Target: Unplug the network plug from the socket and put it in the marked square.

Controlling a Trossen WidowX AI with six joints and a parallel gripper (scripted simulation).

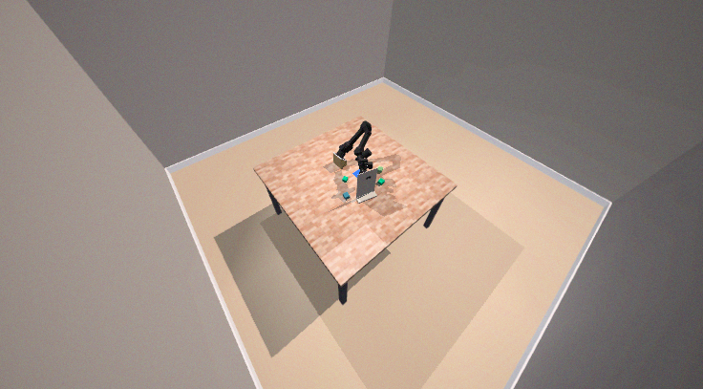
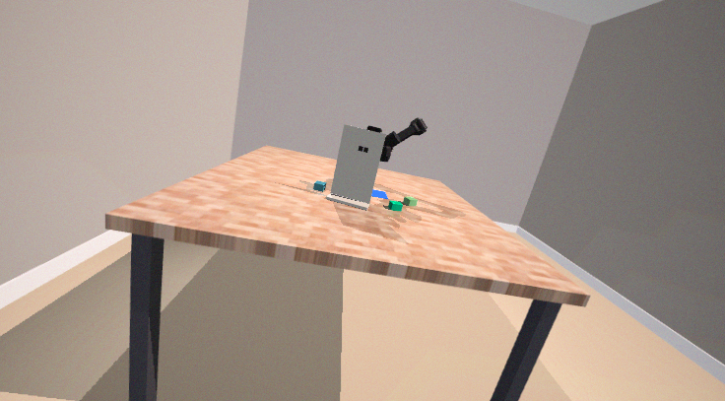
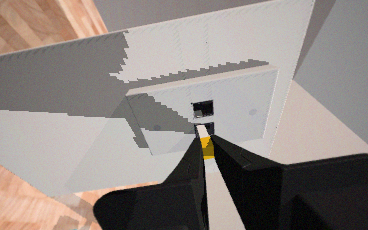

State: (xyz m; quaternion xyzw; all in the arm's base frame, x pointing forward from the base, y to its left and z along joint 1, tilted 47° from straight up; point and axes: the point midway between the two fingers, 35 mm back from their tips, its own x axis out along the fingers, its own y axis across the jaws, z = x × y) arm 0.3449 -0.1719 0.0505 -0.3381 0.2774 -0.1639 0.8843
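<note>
Now: gripper tip 22 cm above the blue marked square, 15 cm past it and 14 cm to the right of it.
</note>
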